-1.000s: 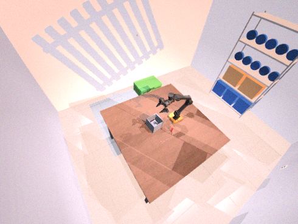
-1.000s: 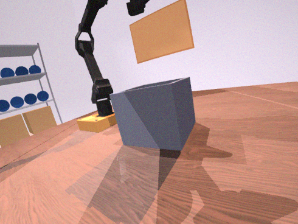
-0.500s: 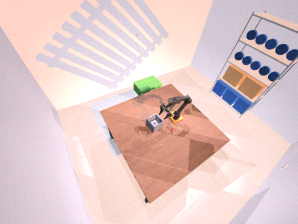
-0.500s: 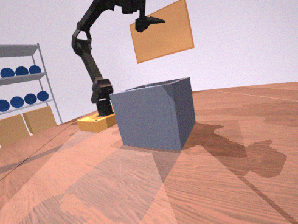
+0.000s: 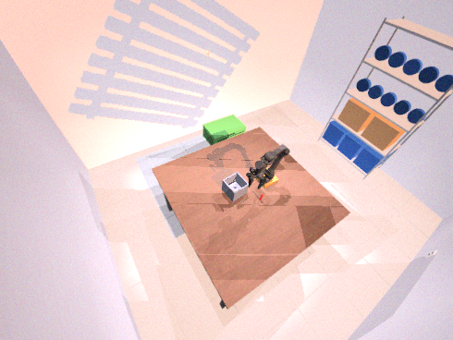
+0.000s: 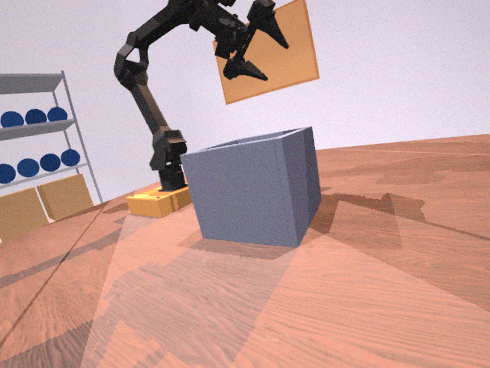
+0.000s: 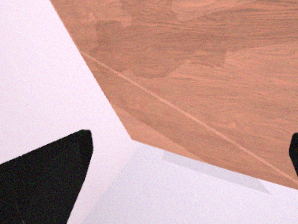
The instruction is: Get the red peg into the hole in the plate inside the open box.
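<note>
Now: the red peg 24 cm below my gripper tip, 14 cm behind it and 2 cm to the left of it. Round my gripper tip: plate (23 cm below, 18 cm to the right, 1 cm behind).
</note>
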